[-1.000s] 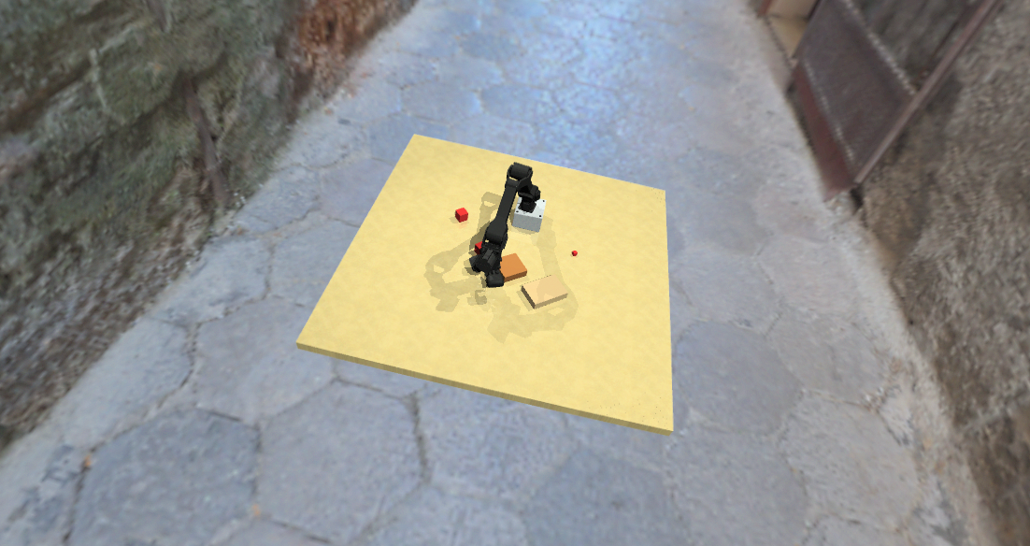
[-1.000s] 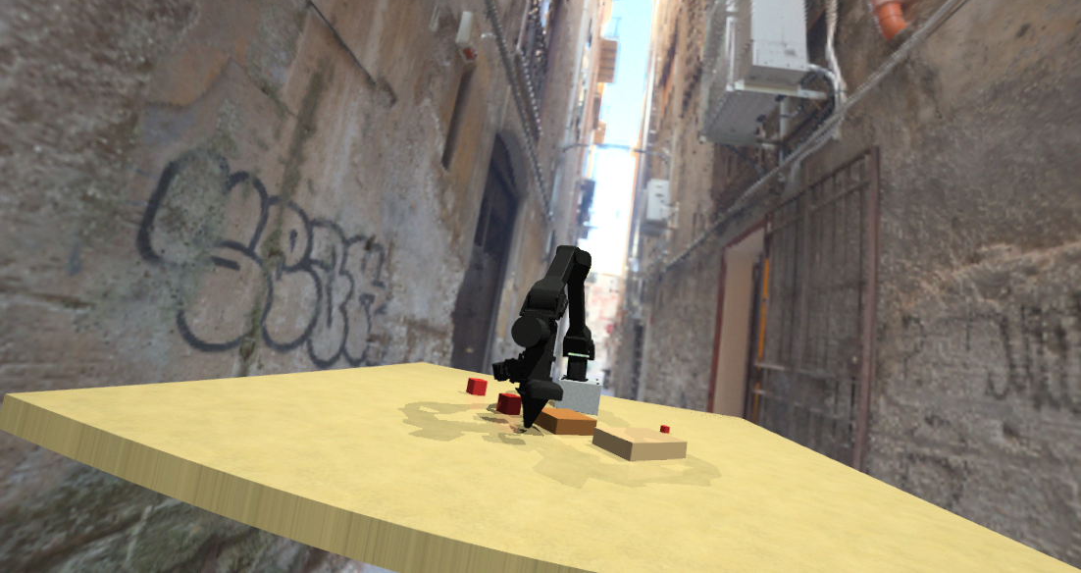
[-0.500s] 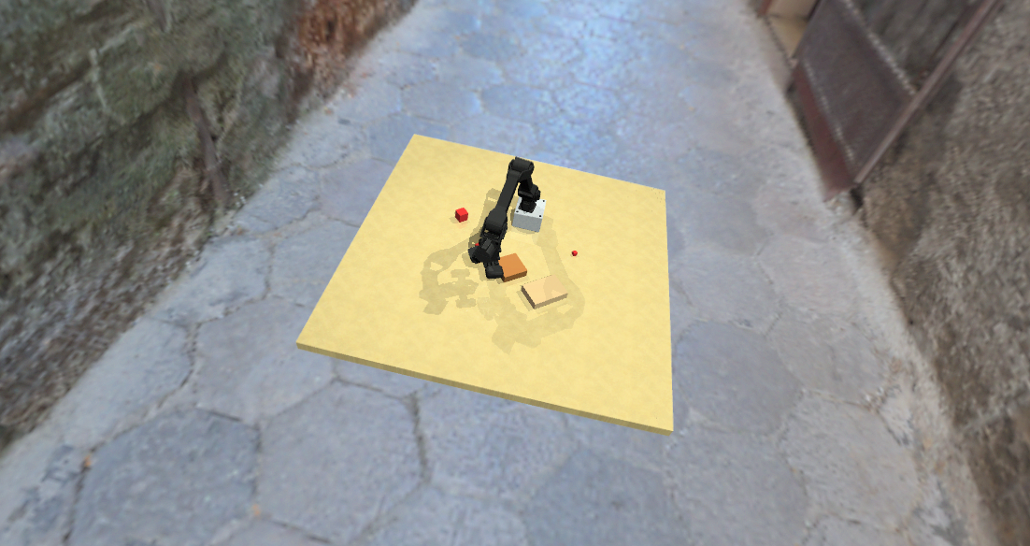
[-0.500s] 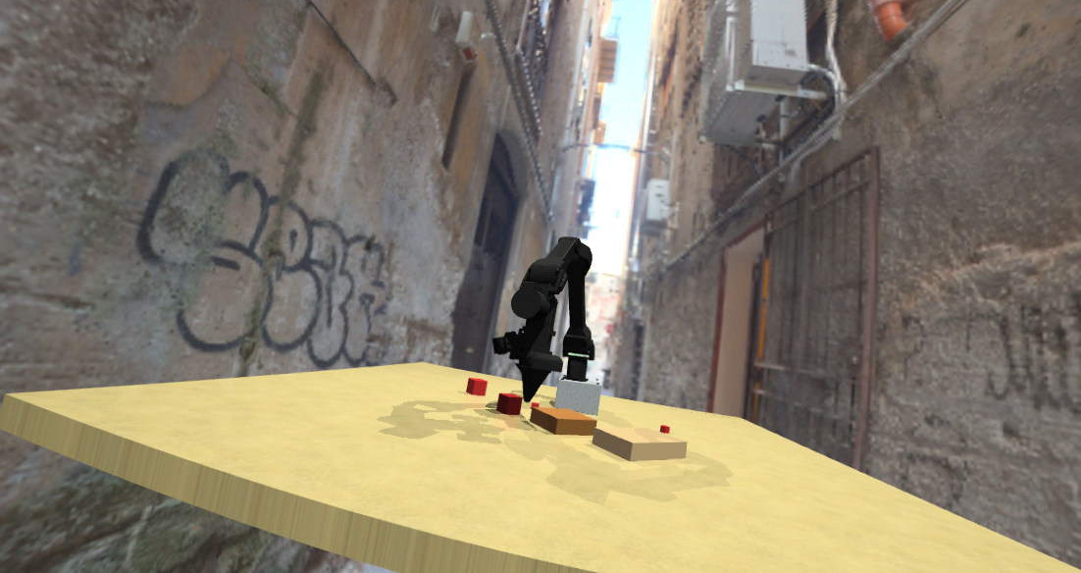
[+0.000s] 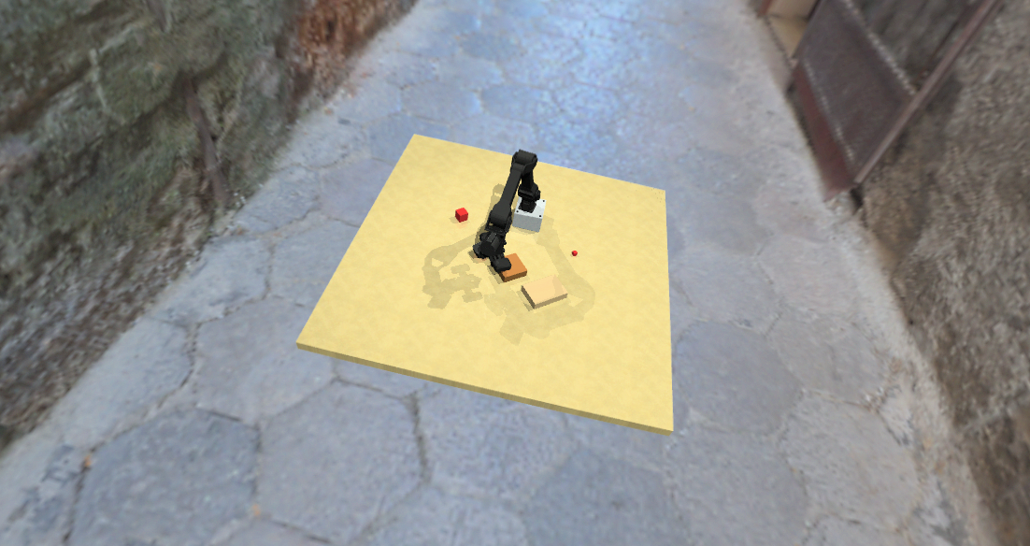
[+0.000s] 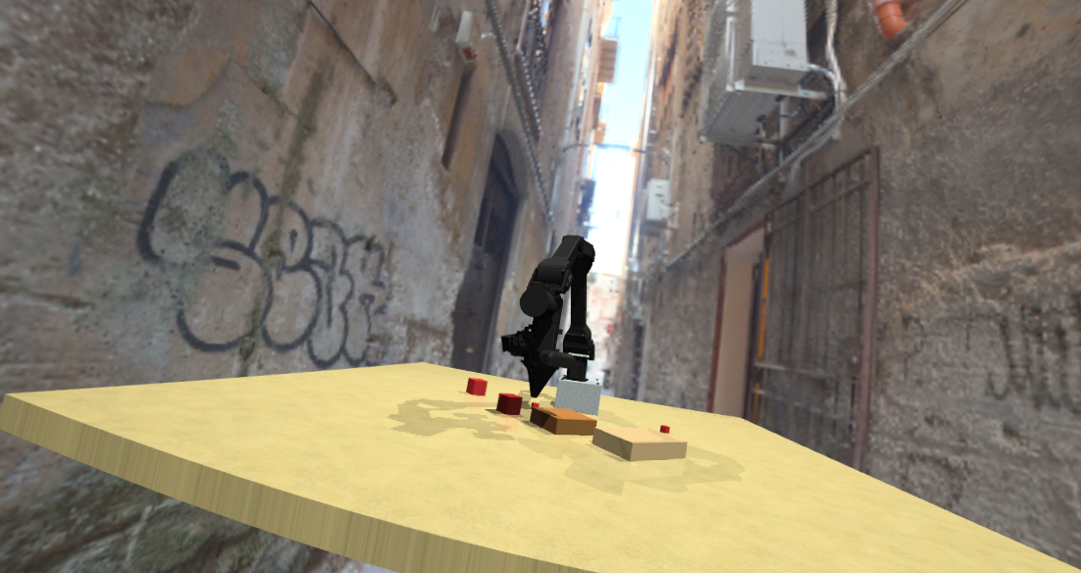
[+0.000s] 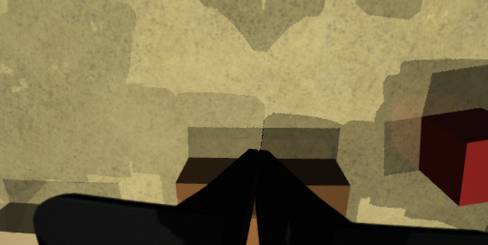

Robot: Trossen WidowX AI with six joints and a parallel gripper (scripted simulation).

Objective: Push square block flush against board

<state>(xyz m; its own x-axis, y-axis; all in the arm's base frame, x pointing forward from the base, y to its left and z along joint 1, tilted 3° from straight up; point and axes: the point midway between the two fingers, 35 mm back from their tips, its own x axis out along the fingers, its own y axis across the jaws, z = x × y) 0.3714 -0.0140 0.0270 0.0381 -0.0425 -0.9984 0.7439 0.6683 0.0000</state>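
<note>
Right now the square block is 6 cm behind my gripper tip, 5 cm to the left of it and 4 cm below it. Also, from my gripper tip: pale tan board (1 cm behind, 22 cm to the left, 4 cm below).
</note>
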